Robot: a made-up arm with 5 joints. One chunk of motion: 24 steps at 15 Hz.
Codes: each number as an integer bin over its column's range. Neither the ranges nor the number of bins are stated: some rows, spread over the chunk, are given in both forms.
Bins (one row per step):
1: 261 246 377 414 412 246
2: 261 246 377 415 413 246
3: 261 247 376 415 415 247
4: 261 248 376 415 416 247
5: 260 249 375 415 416 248
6: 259 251 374 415 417 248
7: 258 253 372 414 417 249
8: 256 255 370 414 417 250
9: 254 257 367 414 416 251
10: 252 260 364 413 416 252
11: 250 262 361 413 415 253
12: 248 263 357 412 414 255
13: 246 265 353 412 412 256
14: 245 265 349 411 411 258
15: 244 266 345 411 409 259
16: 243 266 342 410 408 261
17: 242 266 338 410 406 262
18: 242 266 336 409 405 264
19: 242 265 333 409 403 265
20: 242 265 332 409 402 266
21: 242 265 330 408 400 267
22: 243 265 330 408 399 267
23: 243 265 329 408 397 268
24: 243 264 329 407 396 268
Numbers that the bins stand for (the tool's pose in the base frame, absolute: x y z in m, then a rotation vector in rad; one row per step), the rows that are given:
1: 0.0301 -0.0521 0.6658 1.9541 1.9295 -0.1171
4: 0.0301 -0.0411 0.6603 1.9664 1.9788 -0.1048
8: 0.0027 -0.0027 0.6274 1.9541 1.9911 -0.0678
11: -0.0301 0.0356 0.5781 1.9418 1.9664 -0.0308
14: -0.0575 0.0521 0.5123 1.9171 1.9171 0.0308
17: -0.0740 0.0575 0.4521 1.9048 1.8555 0.0801
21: -0.0740 0.0521 0.4082 1.8801 1.7815 0.1418
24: -0.0685 0.0466 0.4027 1.8678 1.7322 0.1541
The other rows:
2: 0.0301 -0.0521 0.6658 1.9664 1.9418 -0.1171
3: 0.0301 -0.0466 0.6603 1.9664 1.9664 -0.1048
5: 0.0247 -0.0356 0.6548 1.9664 1.9788 -0.0925
6: 0.0192 -0.0247 0.6493 1.9664 1.9911 -0.0925
7: 0.0137 -0.0137 0.6384 1.9541 1.9911 -0.0801
9: -0.0082 0.0082 0.6110 1.9541 1.9788 -0.0555
10: -0.0192 0.0247 0.5945 1.9418 1.9788 -0.0432
12: -0.0411 0.0411 0.5562 1.9295 1.9541 -0.0062
13: -0.0521 0.0521 0.5342 1.9295 1.9295 0.0062
15: -0.0630 0.0575 0.4904 1.9171 1.8925 0.0432
16: -0.0685 0.0575 0.4740 1.9048 1.8801 0.0678
18: -0.0740 0.0575 0.4411 1.8925 1.8432 0.1048
19: -0.0740 0.0521 0.4247 1.8925 1.8185 0.1171
20: -0.0740 0.0521 0.4192 1.8925 1.8062 0.1295
22: -0.0685 0.0521 0.4082 1.8801 1.7692 0.1418
23: -0.0685 0.0521 0.4027 1.8801 1.7445 0.1541

